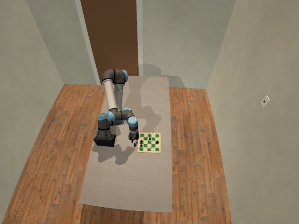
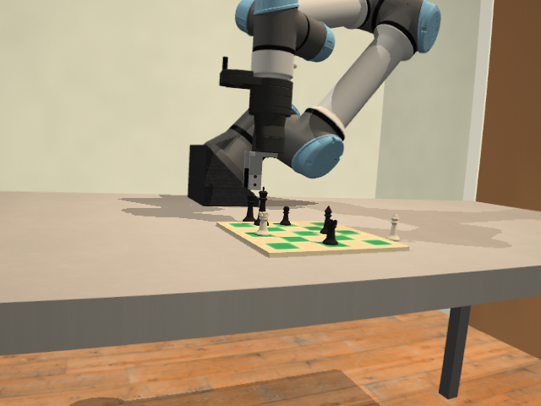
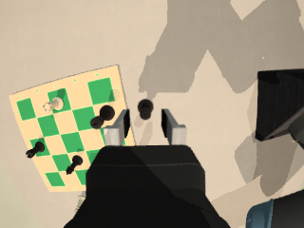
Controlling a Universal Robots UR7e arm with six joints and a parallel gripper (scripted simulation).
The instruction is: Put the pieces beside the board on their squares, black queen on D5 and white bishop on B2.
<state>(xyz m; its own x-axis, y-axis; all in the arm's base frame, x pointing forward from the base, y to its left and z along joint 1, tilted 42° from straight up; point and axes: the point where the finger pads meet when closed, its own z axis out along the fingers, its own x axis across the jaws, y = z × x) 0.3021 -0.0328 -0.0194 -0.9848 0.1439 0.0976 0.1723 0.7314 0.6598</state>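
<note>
My hand is 5 cm above the black queen. The rest, counted from my hand: chessboard: 14 cm ahead, 8 cm below, 4 cm to the left; black pawn: 6 cm below, 6 cm ahead, 4 cm to the left; black king: 6 cm ahead, 4 cm below.
</note>
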